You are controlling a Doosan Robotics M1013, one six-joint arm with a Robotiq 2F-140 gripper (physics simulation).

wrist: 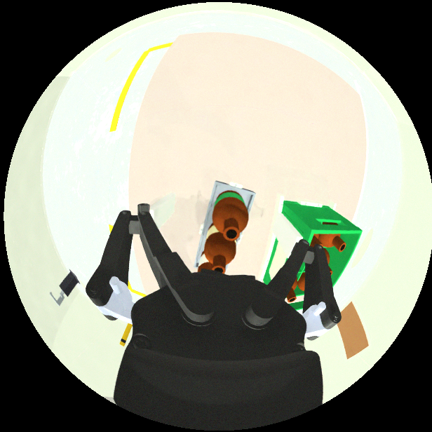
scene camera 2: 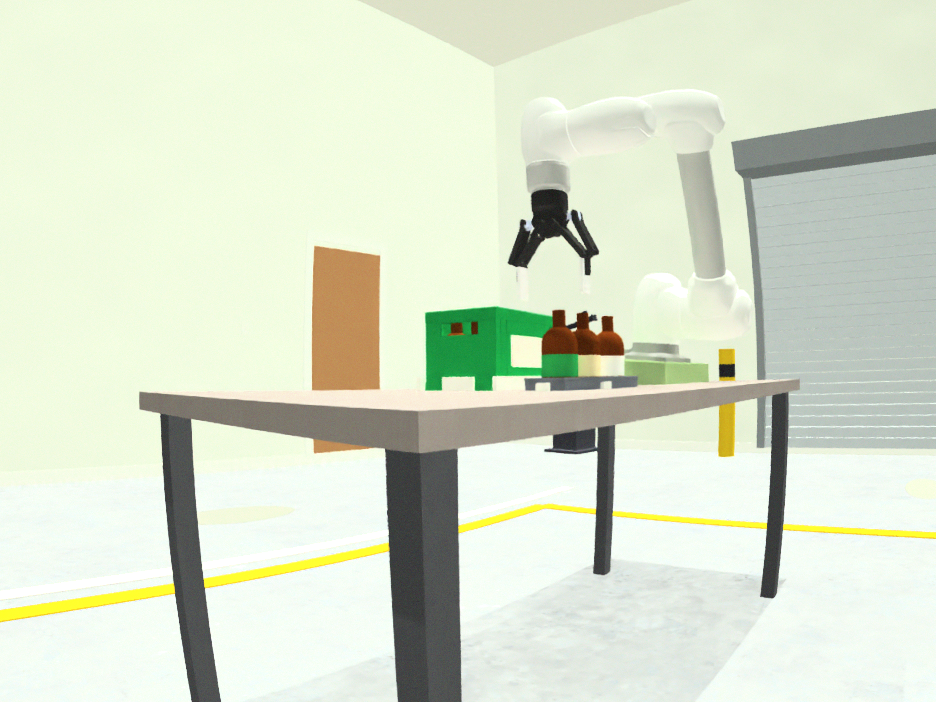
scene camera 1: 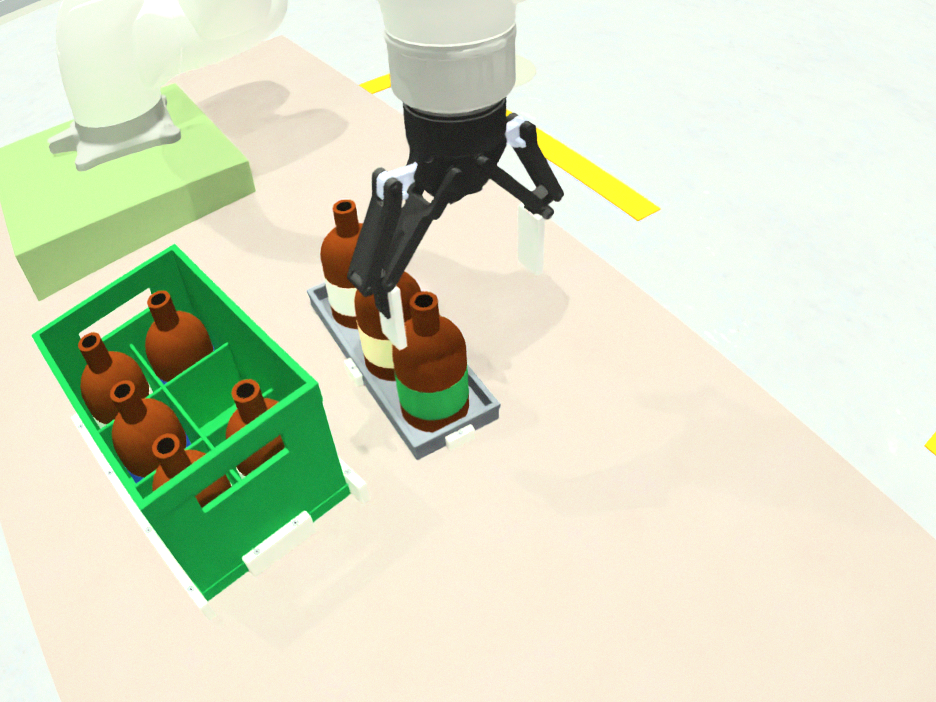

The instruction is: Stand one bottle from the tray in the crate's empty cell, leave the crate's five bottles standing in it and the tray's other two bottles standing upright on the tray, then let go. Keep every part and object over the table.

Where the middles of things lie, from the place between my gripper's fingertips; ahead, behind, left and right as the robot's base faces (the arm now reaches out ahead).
Scene:
I see my gripper 4 cm past the green-label bottle [scene camera 1: 431, 373], 2 cm to the left of it and 10 cm above it. The rest, counted from my hand: cream-labelled bottle [scene camera 1: 377, 349] (12 cm behind, 3 cm to the right, 10 cm below); then white cleat [scene camera 1: 288, 537] (5 cm ahead, 24 cm to the right, 17 cm below).

